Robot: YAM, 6 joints.
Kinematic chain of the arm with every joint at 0, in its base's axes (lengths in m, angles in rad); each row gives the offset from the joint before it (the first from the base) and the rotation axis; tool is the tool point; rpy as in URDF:
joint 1: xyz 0 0 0.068 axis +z
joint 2: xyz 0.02 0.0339 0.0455 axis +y
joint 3: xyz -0.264 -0.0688 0 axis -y
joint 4: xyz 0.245 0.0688 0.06 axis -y
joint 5: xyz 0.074 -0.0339 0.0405 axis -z
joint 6: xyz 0.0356 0 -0.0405 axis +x
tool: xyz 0 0 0 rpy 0 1.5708 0
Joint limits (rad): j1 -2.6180..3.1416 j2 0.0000..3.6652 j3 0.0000..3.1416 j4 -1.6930..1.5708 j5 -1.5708..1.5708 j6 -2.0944..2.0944
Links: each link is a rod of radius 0.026 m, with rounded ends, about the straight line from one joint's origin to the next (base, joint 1, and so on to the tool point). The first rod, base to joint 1, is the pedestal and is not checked.
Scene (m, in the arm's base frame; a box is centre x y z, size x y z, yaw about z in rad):
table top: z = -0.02
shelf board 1: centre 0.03 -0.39 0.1 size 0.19 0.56 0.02 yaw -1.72
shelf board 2: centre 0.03 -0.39 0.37 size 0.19 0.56 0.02 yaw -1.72
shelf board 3: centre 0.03 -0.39 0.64 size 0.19 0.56 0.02 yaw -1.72
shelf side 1: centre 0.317 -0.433 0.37 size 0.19 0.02 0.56 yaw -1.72
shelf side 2: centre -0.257 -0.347 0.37 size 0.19 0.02 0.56 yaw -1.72
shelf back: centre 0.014 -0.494 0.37 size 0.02 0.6 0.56 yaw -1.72
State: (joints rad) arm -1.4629 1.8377 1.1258 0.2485 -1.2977 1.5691
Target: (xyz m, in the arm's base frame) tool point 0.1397 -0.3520 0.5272
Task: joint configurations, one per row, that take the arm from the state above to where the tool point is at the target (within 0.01 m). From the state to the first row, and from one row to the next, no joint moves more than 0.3 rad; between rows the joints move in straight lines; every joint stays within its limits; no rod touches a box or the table.
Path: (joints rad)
1: -1.1660 1.5891 0.8444 0.3857 -1.3660 1.4133
2: -0.8691 1.3404 0.5629 0.5229 -1.4342 1.2576
3: -0.5722 1.0918 0.2814 0.6601 -1.5025 1.1018
4: -0.2753 0.8432 0.0000 0.7972 -1.5708 0.9461
5: -0.4185 0.9764 0.2808 0.7412 -1.5061 1.0351
6: -0.5617 1.1097 0.5616 0.6851 -1.4414 1.1241
7: -0.7049 1.2430 0.8424 0.6291 -1.3766 1.2131
8: -0.8481 1.3763 1.1232 0.5730 -1.3119 1.3021
9: -0.9912 1.5096 1.4040 0.5170 -1.2472 1.3911
10: -1.1344 1.6428 1.6848 0.4609 -1.1825 1.4801
11: -1.2776 1.7761 1.9656 0.4049 -1.1178 1.5691

